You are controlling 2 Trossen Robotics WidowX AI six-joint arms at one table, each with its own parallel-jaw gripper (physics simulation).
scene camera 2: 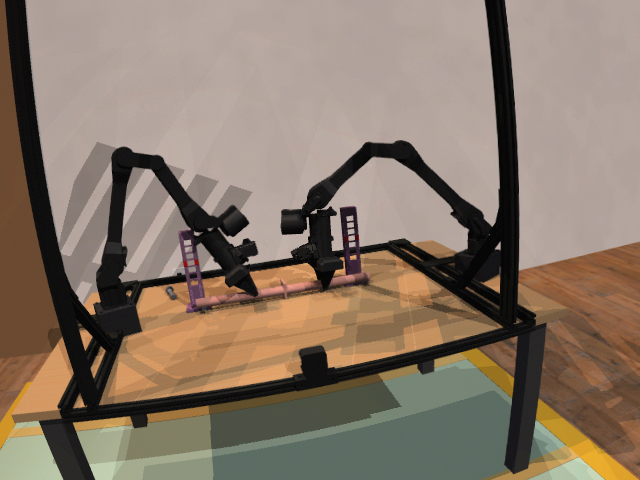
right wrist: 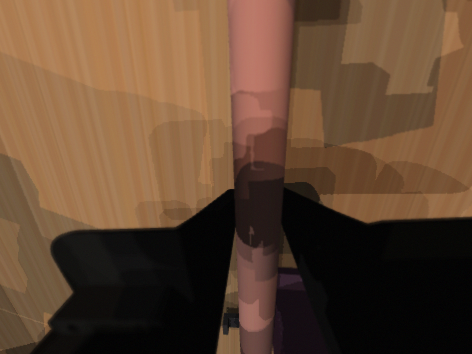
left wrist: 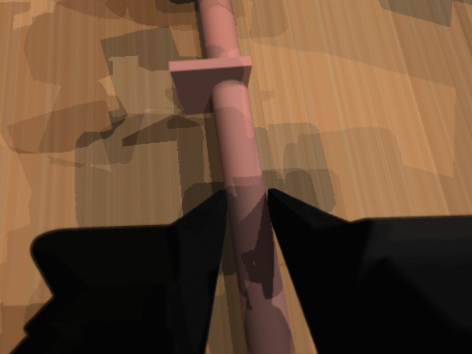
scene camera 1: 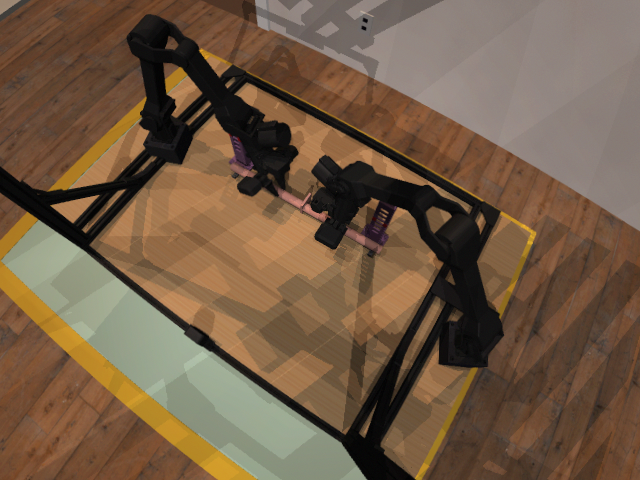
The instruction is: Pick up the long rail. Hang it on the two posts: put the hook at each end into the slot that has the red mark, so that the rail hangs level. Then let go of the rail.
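Where they show: left gripper, fingertip midpoint: [scene camera 2: 257, 293] [left wrist: 246, 196] [scene camera 1: 280, 193]; right gripper, fingertip midpoint: [scene camera 2: 323, 289] [right wrist: 255, 195] [scene camera 1: 337, 228]; left arm's base, origin of the base link: [scene camera 2: 113, 304] [scene camera 1: 164, 133]; right arm's base, origin of the base link: [scene camera 1: 468, 343].
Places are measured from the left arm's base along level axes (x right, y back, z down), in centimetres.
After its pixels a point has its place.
Observation:
The long pink rail [scene camera 1: 292, 197] {x 10.5, y -40.6, z 3.8 cm} [scene camera 2: 271, 292] {x 11.7, y -40.2, z 4.7 cm} [left wrist: 240, 150] {x 10.1, y -39.5, z 3.8 cm} [right wrist: 261, 60] {x 13.3, y -48.2, z 3.9 cm} lies low across the feet of the two posts, with a square plate [left wrist: 200, 85] {x 10.0, y -44.4, z 4.1 cm} at its middle. The purple left post [scene camera 1: 240, 162] {x 1.2, y -22.6, z 6.2 cm} [scene camera 2: 186, 235] {x 1.1, y -22.9, z -13.2 cm} and right post [scene camera 1: 382, 238] [scene camera 2: 348, 210] {x 17.2, y -63.6, z -13.5 cm} [right wrist: 300, 305] {x 15.1, y -62.6, z 5.7 cm} stand upright behind the rail, each with red marks partway up. My left gripper [scene camera 1: 273, 192] {x 9.4, y -37.0, z 4.8 cm} [scene camera 2: 254, 294] {x 9.4, y -37.0, z 4.8 cm} [left wrist: 246, 196] {x 9.4, y -37.0, z 4.8 cm} is shut on the rail left of the plate. My right gripper [scene camera 1: 334, 222] {x 15.4, y -54.2, z 6.8 cm} [scene camera 2: 324, 289] {x 15.4, y -54.2, z 6.8 cm} [right wrist: 255, 195] {x 15.4, y -54.2, z 6.8 cm} is shut on it right of the plate. A dark hook [right wrist: 231, 321] {x 20.9, y -64.1, z 6.4 cm} shows near the rail's right end.
A small grey object [scene camera 2: 170, 292] {x -14.5, y -19.5, z 5.8 cm} lies on the table left of the left post. Black frame bars run around the wooden table [scene camera 1: 217, 268] {x 33.5, y -25.7, z 7.4 cm} [scene camera 2: 258, 351] {x 35.1, y -23.4, z 7.4 cm}, with a black box [scene camera 1: 197, 334] {x 51.5, y -27.5, z 1.9 cm} [scene camera 2: 313, 361] {x 52.9, y -26.0, z 3.7 cm} on the front bar. Both forearms reach in above the rail.

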